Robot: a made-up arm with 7 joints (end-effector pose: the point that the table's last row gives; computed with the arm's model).
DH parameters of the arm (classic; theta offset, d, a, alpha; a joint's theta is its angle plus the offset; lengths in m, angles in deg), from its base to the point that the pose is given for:
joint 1: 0 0.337 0 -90
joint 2: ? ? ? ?
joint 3: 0 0.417 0.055 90
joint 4: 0 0 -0.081 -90
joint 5: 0 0.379 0 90
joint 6: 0 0 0.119 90
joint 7: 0 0 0 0
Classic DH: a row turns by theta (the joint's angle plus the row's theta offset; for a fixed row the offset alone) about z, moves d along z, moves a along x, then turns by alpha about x.
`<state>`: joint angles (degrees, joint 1 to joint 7).
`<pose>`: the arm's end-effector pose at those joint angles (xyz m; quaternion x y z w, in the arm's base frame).
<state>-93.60 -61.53 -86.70 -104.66 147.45 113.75 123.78</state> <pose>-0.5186 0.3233 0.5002 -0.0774 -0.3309 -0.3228 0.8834</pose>
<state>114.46 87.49 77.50 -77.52 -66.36 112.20 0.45</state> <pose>-0.7199 0.3557 0.2938 0.0455 -0.9830 0.1614 0.0749</pose>
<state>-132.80 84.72 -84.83 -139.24 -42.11 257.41 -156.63</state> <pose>-0.4144 -0.0064 0.3187 -0.8096 -0.4312 0.3041 0.2573</pose>
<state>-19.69 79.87 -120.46 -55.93 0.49 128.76 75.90</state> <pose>0.6166 -0.5487 0.6590 0.1816 -0.5073 0.3723 0.7556</pose>
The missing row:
joint 2: 0 0 0 90
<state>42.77 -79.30 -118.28 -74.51 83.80 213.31 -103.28</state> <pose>-0.2912 -0.6047 0.2059 0.4078 -0.8530 0.2885 0.1510</pose>
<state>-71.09 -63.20 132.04 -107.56 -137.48 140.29 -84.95</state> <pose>0.1675 0.5127 0.1333 -0.7118 0.2510 -0.3594 0.5488</pose>
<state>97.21 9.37 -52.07 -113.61 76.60 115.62 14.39</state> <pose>0.4090 0.3917 0.5929 -0.8652 0.0573 0.2551 0.4279</pose>
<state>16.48 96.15 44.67 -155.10 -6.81 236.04 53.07</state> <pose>0.1297 0.2688 0.1018 -0.8616 0.2490 0.3348 0.2892</pose>
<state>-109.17 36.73 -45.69 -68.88 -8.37 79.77 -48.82</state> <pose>-0.5560 -0.5116 0.6535 -0.5843 0.7458 0.2631 0.1821</pose>
